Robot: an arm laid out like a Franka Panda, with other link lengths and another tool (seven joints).
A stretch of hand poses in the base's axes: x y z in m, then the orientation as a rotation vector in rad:
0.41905 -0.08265 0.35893 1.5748 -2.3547 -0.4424
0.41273 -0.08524 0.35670 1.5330 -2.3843 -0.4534
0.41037 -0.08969 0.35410 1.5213 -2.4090 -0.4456
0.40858 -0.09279 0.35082 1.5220 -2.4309 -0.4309
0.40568 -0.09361 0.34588 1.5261 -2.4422 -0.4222
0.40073 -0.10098 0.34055 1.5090 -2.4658 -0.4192
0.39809 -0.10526 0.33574 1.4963 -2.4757 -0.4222
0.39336 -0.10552 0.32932 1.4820 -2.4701 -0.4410
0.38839 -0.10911 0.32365 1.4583 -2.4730 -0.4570
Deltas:
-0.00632 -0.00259 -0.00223 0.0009 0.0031 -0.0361
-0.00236 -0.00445 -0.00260 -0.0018 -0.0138 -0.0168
-0.00179 -0.00310 -0.00328 -0.0027 -0.0198 -0.0085
-0.00290 -0.00082 -0.00494 -0.0008 -0.0124 -0.0024
-0.00495 -0.00737 -0.00533 -0.0003 -0.0094 -0.0192
-0.00264 -0.00428 -0.00481 0.0009 -0.0002 -0.0112
-0.00473 -0.00026 -0.00642 0.0059 0.0156 -0.0064
-0.00497 -0.00359 -0.00567 0.0038 0.0132 -0.0149

